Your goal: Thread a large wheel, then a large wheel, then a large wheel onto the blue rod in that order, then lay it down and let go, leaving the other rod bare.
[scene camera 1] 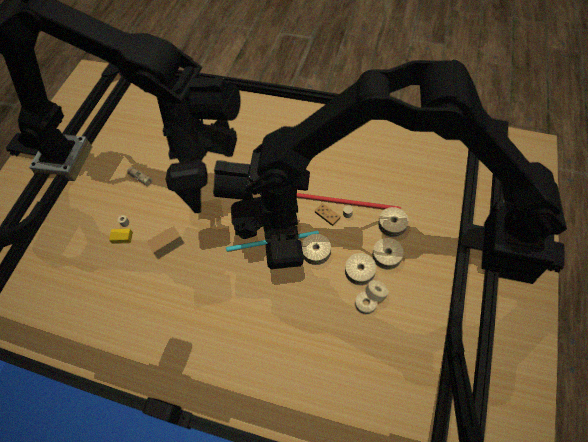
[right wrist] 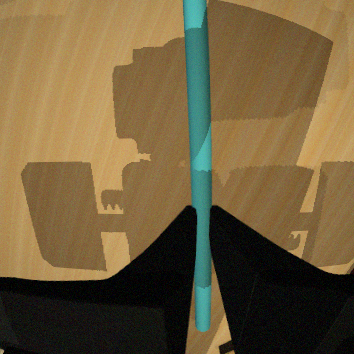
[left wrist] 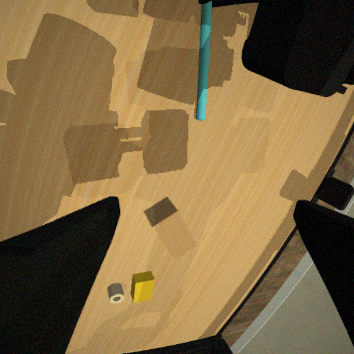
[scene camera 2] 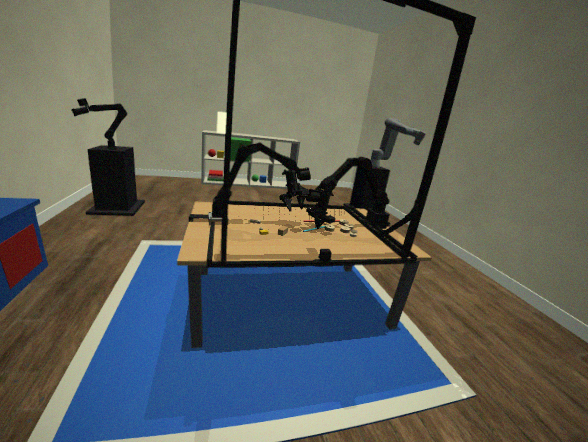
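Where they show: left gripper, fingertip midpoint: (scene camera 1: 198,199) (left wrist: 207,206) (scene camera 2: 296,210); right gripper, fingertip midpoint: (scene camera 1: 280,240) (right wrist: 201,213) (scene camera 2: 317,228); left arm's base at its link origin: (scene camera 1: 57,151) (scene camera 2: 218,215); right arm's base at its link origin: (scene camera 1: 525,229) (scene camera 2: 378,211).
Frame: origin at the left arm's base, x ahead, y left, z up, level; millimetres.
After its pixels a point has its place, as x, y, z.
Note:
The blue rod (scene camera 1: 245,246) {474, -154, -29} (left wrist: 203,65) {482, -145, -28} (right wrist: 198,90) {486, -146, -27} lies at or just above the table, bare where it shows. My right gripper (scene camera 1: 284,250) {537, -128, -35} (right wrist: 201,213) {537, -128, -35} is shut on it near one end. Part of the rod is hidden under this gripper in scene camera 1. My left gripper (scene camera 1: 195,200) {395, -123, 73} (left wrist: 207,206) {395, -123, 73} is open and empty above the table, left of the rod. A large wheel (scene camera 1: 309,254) {600, -158, -16} lies beside the rod's right end. Three more large wheels (scene camera 1: 353,271) {684, -180, -16} (scene camera 1: 382,257) {734, -144, -16} (scene camera 1: 387,225) {737, -75, -16} lie flat farther right. The red rod (scene camera 1: 350,201) {661, -24, -28} lies bare behind them.
Two small wheels (scene camera 1: 382,291) {739, -211, -16} (scene camera 1: 359,305) {703, -240, -24} lie in front of the large wheels. A domino-like block (scene camera 1: 327,214) {619, -60, -29} and a small pale cylinder (scene camera 1: 348,211) {660, -53, -19} lie between the rods. A yellow block (scene camera 1: 121,235) {221, -172, -21}, a brown block (scene camera 1: 169,247) {328, -182, -21} and a grey fitting (scene camera 1: 139,176) {208, -29, -19} lie at the left.

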